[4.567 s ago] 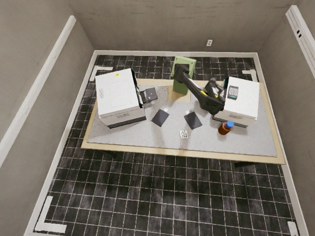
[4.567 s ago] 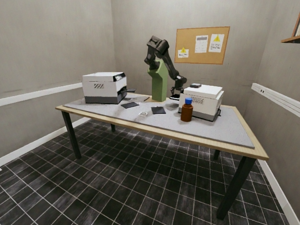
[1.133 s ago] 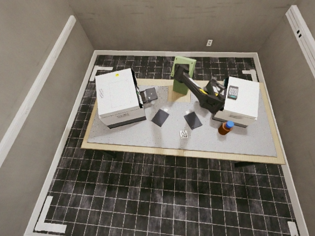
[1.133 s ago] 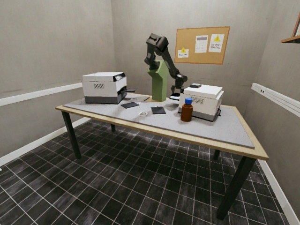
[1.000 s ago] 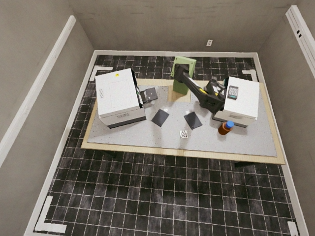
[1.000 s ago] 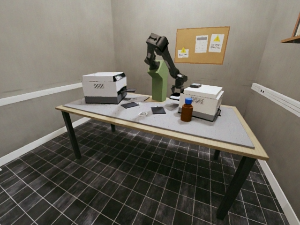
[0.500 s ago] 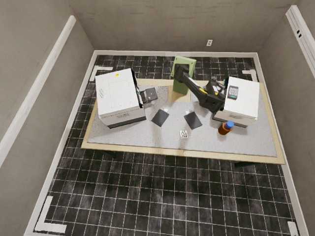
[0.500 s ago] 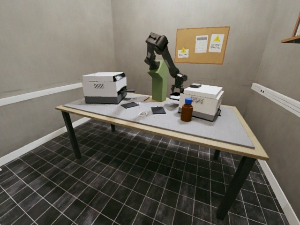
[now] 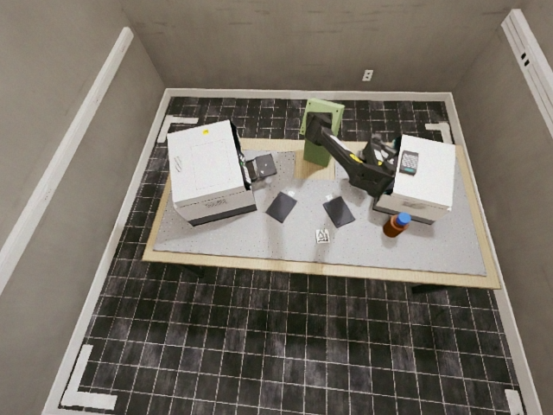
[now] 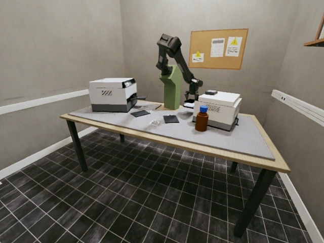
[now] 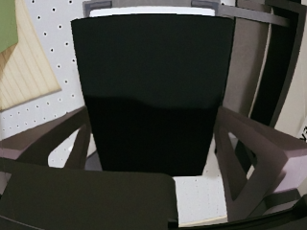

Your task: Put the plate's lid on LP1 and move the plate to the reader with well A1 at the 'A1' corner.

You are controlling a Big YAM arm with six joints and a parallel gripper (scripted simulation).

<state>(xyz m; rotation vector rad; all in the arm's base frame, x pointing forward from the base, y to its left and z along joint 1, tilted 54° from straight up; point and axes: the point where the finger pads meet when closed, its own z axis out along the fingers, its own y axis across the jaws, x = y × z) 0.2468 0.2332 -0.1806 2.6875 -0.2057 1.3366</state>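
My gripper is now 40 mm above the white well plate. Also, from my hand: brown capped bottle: 320 mm ahead, 140 mm to the left, 20 mm below; then dark flat lid: right at my hand.
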